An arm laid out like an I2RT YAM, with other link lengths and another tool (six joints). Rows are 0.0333 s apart.
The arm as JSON. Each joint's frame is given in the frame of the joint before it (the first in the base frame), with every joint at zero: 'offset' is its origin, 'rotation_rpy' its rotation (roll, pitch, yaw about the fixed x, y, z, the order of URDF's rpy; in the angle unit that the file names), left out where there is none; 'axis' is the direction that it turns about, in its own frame. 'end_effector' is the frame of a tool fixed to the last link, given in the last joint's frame.
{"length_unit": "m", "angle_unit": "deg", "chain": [
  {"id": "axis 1", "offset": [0.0, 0.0, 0.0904], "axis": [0.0, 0.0, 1.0]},
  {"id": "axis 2", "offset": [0.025, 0.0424, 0.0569], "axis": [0.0, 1.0, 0.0]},
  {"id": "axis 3", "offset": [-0.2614, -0.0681, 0.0], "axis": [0.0, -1.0, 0.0]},
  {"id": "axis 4", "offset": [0.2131, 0.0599, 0.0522], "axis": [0.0, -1.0, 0.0]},
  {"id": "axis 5", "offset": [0.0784, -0.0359, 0.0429], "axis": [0.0, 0.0, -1.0]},
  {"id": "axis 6", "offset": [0.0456, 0.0, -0.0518], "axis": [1.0, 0.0, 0.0]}
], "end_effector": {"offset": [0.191, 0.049, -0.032], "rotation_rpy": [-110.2, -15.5, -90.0]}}
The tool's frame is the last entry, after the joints.
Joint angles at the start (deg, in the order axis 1, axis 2, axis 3, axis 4, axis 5, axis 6): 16.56 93.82 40.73 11.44 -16.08 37.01
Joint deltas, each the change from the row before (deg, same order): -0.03 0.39 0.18 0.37 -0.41 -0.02; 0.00 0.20 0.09 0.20 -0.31 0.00; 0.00 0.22 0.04 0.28 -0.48 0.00; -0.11 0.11 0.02 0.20 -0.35 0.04; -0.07 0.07 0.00 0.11 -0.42 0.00; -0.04 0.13 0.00 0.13 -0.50 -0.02; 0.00 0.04 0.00 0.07 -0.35 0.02; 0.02 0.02 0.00 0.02 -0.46 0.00
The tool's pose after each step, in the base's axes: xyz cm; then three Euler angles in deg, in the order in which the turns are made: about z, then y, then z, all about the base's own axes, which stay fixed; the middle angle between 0 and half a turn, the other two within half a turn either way. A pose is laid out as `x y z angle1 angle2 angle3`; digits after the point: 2 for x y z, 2 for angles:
37.42 23.77 7.33 -39.48 144.40 58.28
37.43 23.89 7.37 -39.32 144.19 58.64
37.39 24.07 7.42 -39.03 143.90 59.23
37.41 24.12 7.48 -38.82 143.66 59.53
37.35 24.21 7.54 -38.53 143.44 60.01
37.26 24.34 7.57 -38.16 143.21 60.66
37.19 24.45 7.62 -37.90 143.02 61.12
37.06 24.59 7.68 -37.54 142.81 61.77

